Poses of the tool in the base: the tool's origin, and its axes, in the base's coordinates. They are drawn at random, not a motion.
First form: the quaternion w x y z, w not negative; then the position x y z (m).
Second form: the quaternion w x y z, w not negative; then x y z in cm. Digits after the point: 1 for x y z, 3 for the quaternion.
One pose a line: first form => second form
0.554 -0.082 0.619 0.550 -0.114 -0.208 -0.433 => 0.554 -0.082 0.619 0.550 -11.4 -20.8 -43.3
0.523 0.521 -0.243 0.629 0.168 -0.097 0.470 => 0.523 0.521 -0.243 0.629 16.8 -9.7 47.0
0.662 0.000 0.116 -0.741 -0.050 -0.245 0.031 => 0.662 0.000 0.116 -0.741 -5.0 -24.5 3.1
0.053 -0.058 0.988 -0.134 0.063 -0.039 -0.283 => 0.053 -0.058 0.988 -0.134 6.3 -3.9 -28.3
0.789 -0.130 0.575 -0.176 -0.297 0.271 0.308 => 0.789 -0.130 0.575 -0.176 -29.7 27.1 30.8
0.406 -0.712 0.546 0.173 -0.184 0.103 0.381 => 0.406 -0.712 0.546 0.173 -18.4 10.3 38.1
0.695 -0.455 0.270 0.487 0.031 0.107 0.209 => 0.695 -0.455 0.270 0.487 3.1 10.7 20.9
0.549 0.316 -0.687 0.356 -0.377 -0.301 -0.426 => 0.549 0.316 -0.687 0.356 -37.7 -30.1 -42.6
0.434 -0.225 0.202 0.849 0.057 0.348 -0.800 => 0.434 -0.225 0.202 0.849 5.7 34.8 -80.0
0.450 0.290 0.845 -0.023 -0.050 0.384 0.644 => 0.450 0.290 0.845 -0.023 -5.0 38.4 64.4
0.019 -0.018 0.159 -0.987 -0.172 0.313 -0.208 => 0.019 -0.018 0.159 -0.987 -17.2 31.3 -20.8
